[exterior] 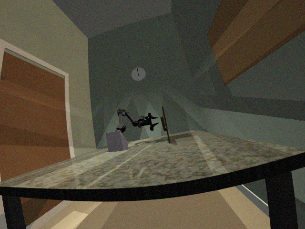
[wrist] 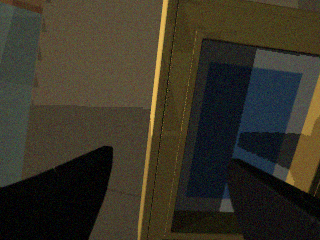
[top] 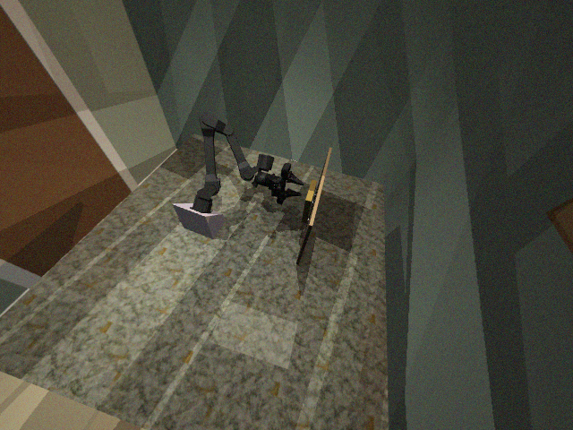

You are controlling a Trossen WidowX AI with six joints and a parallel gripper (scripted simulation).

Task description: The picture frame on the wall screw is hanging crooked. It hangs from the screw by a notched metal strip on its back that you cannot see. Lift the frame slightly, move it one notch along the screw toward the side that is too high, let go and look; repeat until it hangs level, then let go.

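My gripper tip is now 5 cm short of the picture frame and 5 cm above it. The rest, counted from my gripper tip: thin upright wall panel 6 cm below, 6 cm ahead.
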